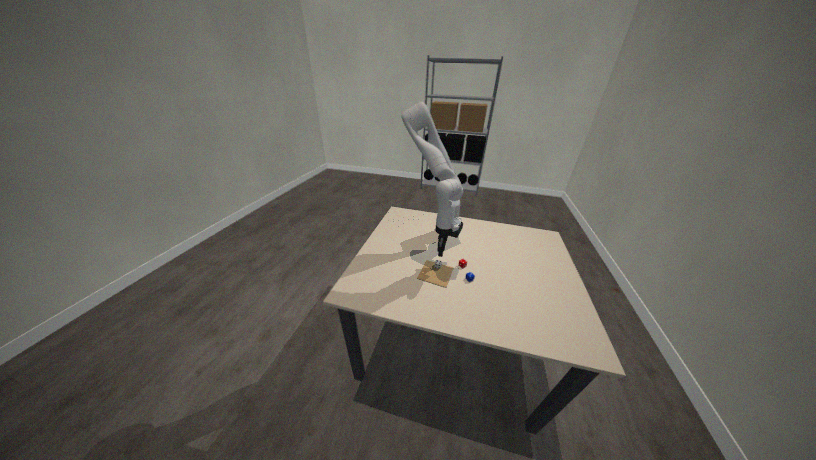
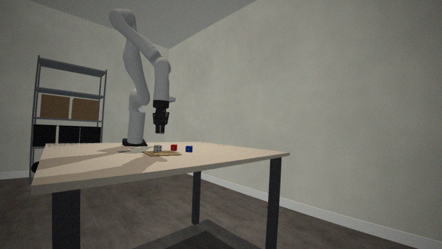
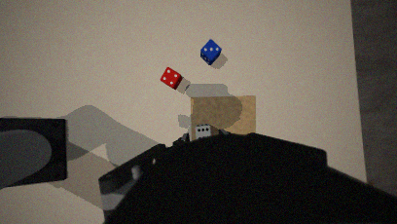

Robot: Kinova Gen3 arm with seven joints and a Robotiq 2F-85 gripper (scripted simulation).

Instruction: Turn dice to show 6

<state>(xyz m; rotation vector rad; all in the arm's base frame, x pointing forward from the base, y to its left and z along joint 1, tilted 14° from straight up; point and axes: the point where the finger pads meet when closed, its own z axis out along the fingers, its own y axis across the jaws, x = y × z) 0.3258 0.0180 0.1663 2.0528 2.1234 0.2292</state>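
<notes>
The blue die lies 30 mm ahead of my hand, 150 mm to the left of it and 90 mm below it. Round my hand: tan mat 50 mm ahead, 10 mm to the right, 110 mm below; white die 10 mm to the right, 90 mm below; red die 50 mm behind, 110 mm to the left, 90 mm below.
</notes>
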